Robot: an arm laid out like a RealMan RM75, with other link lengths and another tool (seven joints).
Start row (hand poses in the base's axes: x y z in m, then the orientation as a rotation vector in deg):
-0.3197, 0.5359, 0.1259, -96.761, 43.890, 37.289
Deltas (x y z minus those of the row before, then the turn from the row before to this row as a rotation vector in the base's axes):
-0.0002, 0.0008, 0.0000, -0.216, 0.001, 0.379
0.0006, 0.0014, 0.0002, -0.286, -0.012, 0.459
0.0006, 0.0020, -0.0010, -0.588, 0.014, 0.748
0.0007, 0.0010, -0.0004, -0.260, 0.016, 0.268
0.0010, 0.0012, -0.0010, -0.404, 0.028, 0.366
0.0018, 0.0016, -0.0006, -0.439, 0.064, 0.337
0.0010, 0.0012, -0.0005, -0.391, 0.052, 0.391
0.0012, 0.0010, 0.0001, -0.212, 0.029, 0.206
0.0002, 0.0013, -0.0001, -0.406, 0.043, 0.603
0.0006, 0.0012, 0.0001, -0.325, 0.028, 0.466
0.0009, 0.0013, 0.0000, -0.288, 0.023, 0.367
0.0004, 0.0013, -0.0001, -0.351, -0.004, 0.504
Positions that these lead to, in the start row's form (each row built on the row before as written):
-0.3199, 0.5367, 0.1259, -97.139, 43.682, 37.491
-0.3193, 0.5381, 0.1261, -97.622, 43.431, 37.717
-0.3187, 0.5401, 0.1251, -98.512, 43.096, 38.081
-0.3180, 0.5411, 0.1247, -98.873, 43.005, 38.208
-0.3170, 0.5423, 0.1237, -99.409, 42.906, 38.373
-0.3152, 0.5439, 0.1231, -99.956, 42.871, 38.542
-0.3142, 0.5451, 0.1226, -100.487, 42.760, 38.749
-0.3130, 0.5461, 0.1227, -100.772, 42.705, 38.858
-0.3128, 0.5474, 0.1226, -101.420, 42.416, 39.196
-0.3122, 0.5486, 0.1227, -101.932, 42.192, 39.449
-0.3113, 0.5499, 0.1227, -102.364, 42.030, 39.641
-0.3109, 0.5512, 0.1226, -102.924, 41.762, 39.883

